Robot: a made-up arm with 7 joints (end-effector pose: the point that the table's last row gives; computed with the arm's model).
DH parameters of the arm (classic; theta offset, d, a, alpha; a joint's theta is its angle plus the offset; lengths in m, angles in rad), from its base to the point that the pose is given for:
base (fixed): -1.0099 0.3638 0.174 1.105
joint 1: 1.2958 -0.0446 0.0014 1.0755
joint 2: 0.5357 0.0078 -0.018 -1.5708
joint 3: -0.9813 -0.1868 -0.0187 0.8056
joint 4: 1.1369 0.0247 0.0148 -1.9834
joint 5: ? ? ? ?
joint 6: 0 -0.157 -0.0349 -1.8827
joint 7: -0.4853 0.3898 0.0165 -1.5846
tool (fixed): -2.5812 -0.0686 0 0
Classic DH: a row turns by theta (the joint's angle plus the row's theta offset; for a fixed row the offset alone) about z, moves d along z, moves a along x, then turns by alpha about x.
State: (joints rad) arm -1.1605 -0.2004 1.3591 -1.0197 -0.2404 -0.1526 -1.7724
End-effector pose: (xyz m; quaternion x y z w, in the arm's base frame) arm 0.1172 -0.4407 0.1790 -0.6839 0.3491 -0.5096 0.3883
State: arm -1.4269 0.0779 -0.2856 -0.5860 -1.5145 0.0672 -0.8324
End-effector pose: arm 0.1974 0.0672 -0.0090 -0.4438 -0.2967 0.6512 0.5395
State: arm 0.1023 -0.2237 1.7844 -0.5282 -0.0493 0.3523 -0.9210
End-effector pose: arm 0.2010 -0.3118 0.5597 -0.3837 -0.4645 -0.7602 0.2430
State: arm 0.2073 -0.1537 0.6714 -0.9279 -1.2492 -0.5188 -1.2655
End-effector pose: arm 0.2438 -0.4590 0.3578 0.2223 -0.2626 -0.8562 0.3853
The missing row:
joint 5: 0.826 0.1753 0.03 -1.2589
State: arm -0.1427 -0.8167 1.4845 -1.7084 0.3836 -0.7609 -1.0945
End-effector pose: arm 0.4885 -0.3185 0.0443 -0.7587 0.1330 -0.2468 0.5880
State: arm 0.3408 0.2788 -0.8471 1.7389 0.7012 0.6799 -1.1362
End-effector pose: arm 0.1022 0.0515 0.0916 -0.1570 -0.3282 0.9021 0.2319
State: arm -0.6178 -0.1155 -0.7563 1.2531 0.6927 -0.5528 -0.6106
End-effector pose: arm 0.1232 -0.3256 0.4508 0.3639 -0.0372 0.9291 0.0543
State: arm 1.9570 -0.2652 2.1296 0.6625 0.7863 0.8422 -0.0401
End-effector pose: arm -0.0387 -0.1889 0.4730 0.5148 -0.7598 0.3881 0.0843
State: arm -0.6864 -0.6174 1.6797 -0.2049 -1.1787 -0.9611 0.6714
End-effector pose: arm 0.1289 -0.1805 0.5754 0.7339 -0.2150 -0.0024 0.6443
